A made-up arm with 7 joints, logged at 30 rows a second.
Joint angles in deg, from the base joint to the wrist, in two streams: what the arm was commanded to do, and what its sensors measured. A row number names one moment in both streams.
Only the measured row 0 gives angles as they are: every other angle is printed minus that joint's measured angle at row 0.
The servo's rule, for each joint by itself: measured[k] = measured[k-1] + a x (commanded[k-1-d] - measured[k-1]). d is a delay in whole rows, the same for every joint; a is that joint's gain. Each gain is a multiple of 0.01, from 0.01 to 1. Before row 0 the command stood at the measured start. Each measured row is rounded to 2 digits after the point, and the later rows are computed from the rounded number. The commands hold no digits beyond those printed.
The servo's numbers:
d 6
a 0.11 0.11 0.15 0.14 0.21 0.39 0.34
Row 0, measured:
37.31, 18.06, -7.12, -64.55, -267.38, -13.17, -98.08
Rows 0 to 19, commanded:
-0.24, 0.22, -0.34, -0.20, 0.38, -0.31, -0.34
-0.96, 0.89, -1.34, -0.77, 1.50, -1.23, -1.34
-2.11, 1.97, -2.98, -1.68, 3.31, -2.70, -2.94
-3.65, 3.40, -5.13, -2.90, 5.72, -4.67, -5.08
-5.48, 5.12, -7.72, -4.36, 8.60, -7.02, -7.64
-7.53, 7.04, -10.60, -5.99, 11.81, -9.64, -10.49
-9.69, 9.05, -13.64, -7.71, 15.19, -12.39, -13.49
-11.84, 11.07, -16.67, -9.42, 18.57, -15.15, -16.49
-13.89, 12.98, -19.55, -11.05, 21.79, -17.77, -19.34
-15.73, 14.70, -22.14, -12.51, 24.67, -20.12, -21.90
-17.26, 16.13, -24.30, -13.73, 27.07, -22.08, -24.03
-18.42, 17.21, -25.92, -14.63, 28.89, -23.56, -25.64
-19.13, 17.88, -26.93, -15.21, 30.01, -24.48, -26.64
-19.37, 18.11, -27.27, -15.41, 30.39, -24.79, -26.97
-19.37, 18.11, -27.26, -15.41, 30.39, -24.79, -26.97
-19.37, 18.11, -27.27, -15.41, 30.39, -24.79, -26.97
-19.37, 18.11, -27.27, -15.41, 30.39, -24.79, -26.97
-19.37, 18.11, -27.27, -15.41, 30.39, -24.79, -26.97
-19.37, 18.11, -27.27, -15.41, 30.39, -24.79, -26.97
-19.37, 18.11, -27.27, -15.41, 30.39, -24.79, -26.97
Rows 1 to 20, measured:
0.00, 0.00, 0.00, 0.00, 0.00, 0.00, 0.00
0.00, 0.00, 0.00, 0.00, 0.00, 0.00, 0.00
0.00, 0.00, 0.00, 0.00, 0.00, 0.00, 0.00
0.00, 0.00, 0.00, 0.00, 0.00, 0.00, 0.00
0.00, 0.00, 0.00, 0.00, 0.00, 0.00, 0.00
0.00, 0.00, 0.00, 0.00, 0.00, 0.00, 0.00
-0.03, 0.02, -0.05, -0.03, 0.08, -0.12, -0.12
-0.13, 0.12, -0.24, -0.13, 0.38, -0.55, -0.53
-0.35, 0.32, -0.65, -0.35, 1.00, -1.39, -1.35
-0.71, 0.66, -1.32, -0.71, 1.99, -2.67, -2.62
-1.23, 1.15, -2.28, -1.22, 3.38, -4.37, -4.33
-1.92, 1.80, -3.53, -1.89, 5.15, -6.43, -6.42
-2.77, 2.60, -5.05, -2.70, 7.26, -8.75, -8.82
-3.77, 3.53, -6.79, -3.64, 9.64, -11.25, -11.43
-4.88, 4.57, -8.70, -4.68, 12.19, -13.79, -14.12
-6.07, 5.68, -10.72, -5.78, 14.81, -16.26, -16.77
-7.30, 6.83, -12.76, -6.89, 17.38, -18.53, -19.24
-8.52, 7.97, -14.73, -7.97, 19.80, -20.49, -21.42
-9.69, 9.06, -16.56, -8.98, 21.94, -22.05, -23.19
-10.75, 10.06, -18.17, -9.88, 23.71, -23.12, -24.48

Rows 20 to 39, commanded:
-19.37, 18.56, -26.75, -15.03, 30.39, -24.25, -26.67
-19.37, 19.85, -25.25, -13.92, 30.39, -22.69, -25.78
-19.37, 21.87, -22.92, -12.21, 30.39, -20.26, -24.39
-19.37, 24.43, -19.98, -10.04, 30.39, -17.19, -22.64
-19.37, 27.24, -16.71, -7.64, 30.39, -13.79, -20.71
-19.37, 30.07, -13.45, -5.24, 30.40, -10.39, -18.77
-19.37, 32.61, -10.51, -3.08, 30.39, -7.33, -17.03
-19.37, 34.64, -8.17, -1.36, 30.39, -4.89, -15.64
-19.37, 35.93, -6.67, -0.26, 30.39, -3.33, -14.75
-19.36, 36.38, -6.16, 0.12, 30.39, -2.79, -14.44
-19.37, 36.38, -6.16, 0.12, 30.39, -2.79, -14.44
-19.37, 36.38, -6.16, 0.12, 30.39, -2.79, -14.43
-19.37, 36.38, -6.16, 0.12, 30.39, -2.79, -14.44
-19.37, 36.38, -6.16, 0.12, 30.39, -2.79, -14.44
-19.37, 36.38, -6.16, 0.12, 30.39, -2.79, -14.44
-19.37, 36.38, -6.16, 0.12, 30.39, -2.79, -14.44
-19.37, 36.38, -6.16, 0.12, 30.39, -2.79, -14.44
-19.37, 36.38, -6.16, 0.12, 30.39, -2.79, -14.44
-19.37, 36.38, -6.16, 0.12, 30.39, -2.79, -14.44
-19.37, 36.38, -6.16, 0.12, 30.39, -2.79, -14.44
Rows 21 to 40, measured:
-11.70, 10.95, -19.53, -10.65, 25.11, -23.77, -25.33
-12.54, 11.74, -20.69, -11.32, 26.22, -24.17, -25.89
-13.29, 12.44, -21.68, -11.89, 27.10, -24.41, -26.26
-13.96, 13.06, -22.52, -12.38, 27.79, -24.56, -26.50
-14.56, 13.62, -23.23, -12.80, 28.34, -24.65, -26.66
-15.09, 14.11, -23.84, -13.17, 28.77, -24.70, -26.77
-15.56, 14.60, -24.28, -13.43, 29.11, -24.52, -26.74
-15.98, 15.18, -24.43, -13.50, 29.38, -23.81, -26.41
-16.35, 15.92, -24.20, -13.32, 29.59, -22.43, -25.72
-16.68, 16.86, -23.57, -12.86, 29.76, -20.39, -24.67
-16.98, 18.00, -22.54, -12.13, 29.89, -17.82, -23.32
-17.24, 19.33, -21.18, -11.17, 30.00, -14.92, -21.77
-17.47, 20.79, -19.58, -10.04, 30.08, -11.96, -20.16
-17.68, 22.31, -17.87, -8.82, 30.15, -9.20, -18.62
-17.87, 23.81, -16.19, -7.62, 30.20, -6.91, -17.30
-18.03, 25.19, -14.69, -6.54, 30.24, -5.30, -16.33
-18.18, 26.42, -13.41, -5.61, 30.27, -4.32, -15.69
-18.31, 27.52, -12.32, -4.81, 30.30, -3.72, -15.26
-18.43, 28.49, -11.40, -4.12, 30.32, -3.36, -14.98
-18.53, 29.36, -10.61, -3.53, 30.33, -3.14, -14.80

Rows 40 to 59, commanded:
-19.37, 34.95, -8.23, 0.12, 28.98, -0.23, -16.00
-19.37, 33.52, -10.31, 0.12, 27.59, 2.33, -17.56
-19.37, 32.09, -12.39, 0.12, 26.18, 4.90, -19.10
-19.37, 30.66, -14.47, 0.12, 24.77, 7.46, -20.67
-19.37, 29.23, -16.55, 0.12, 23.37, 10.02, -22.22
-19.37, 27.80, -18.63, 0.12, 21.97, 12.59, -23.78
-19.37, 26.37, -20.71, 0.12, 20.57, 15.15, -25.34
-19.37, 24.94, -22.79, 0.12, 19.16, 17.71, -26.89
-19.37, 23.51, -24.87, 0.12, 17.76, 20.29, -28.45
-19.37, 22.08, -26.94, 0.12, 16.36, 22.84, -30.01
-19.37, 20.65, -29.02, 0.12, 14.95, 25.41, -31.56
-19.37, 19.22, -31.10, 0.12, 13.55, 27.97, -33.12
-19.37, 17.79, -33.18, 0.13, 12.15, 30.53, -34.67
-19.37, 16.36, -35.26, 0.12, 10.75, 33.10, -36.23
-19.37, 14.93, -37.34, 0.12, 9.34, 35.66, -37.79
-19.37, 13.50, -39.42, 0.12, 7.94, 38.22, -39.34
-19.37, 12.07, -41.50, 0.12, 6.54, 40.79, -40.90
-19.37, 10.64, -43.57, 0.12, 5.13, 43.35, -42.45
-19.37, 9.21, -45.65, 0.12, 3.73, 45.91, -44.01
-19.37, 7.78, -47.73, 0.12, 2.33, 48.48, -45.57
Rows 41 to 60, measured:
-18.62, 30.13, -9.94, -3.02, 30.34, -3.00, -14.68
-18.70, 30.82, -9.37, -2.58, 30.35, -2.92, -14.60
-18.77, 31.43, -8.89, -2.20, 30.36, -2.87, -14.55
-18.84, 31.97, -8.48, -1.88, 30.37, -2.84, -14.51
-18.90, 32.46, -8.13, -1.60, 30.37, -2.82, -14.49
-18.95, 32.89, -7.83, -1.36, 30.37, -2.81, -14.47
-19.00, 33.12, -7.89, -1.15, 30.08, -1.80, -14.99
-19.04, 33.16, -8.25, -0.97, 29.56, -0.19, -15.86
-19.08, 33.04, -8.87, -0.82, 28.85, 1.80, -16.96
-19.11, 32.78, -9.71, -0.69, 27.99, 4.01, -18.22
-19.14, 32.39, -10.74, -0.58, 27.02, 6.35, -19.58
-19.17, 31.89, -11.92, -0.48, 25.96, 8.78, -21.01
-19.19, 31.28, -13.24, -0.40, 24.83, 11.26, -22.48
-19.21, 30.58, -14.67, -0.33, 23.64, 13.78, -23.98
-19.23, 29.80, -16.20, -0.27, 22.41, 16.32, -25.50
-19.25, 28.95, -17.81, -0.22, 21.14, 18.86, -27.03
-19.26, 28.04, -19.49, -0.17, 19.84, 21.41, -28.57
-19.27, 27.07, -21.23, -0.13, 18.52, 23.97, -30.12
-19.28, 26.05, -23.02, -0.09, 17.18, 26.53, -31.67
-19.29, 24.98, -24.86, -0.06, 15.83, 29.09, -33.22

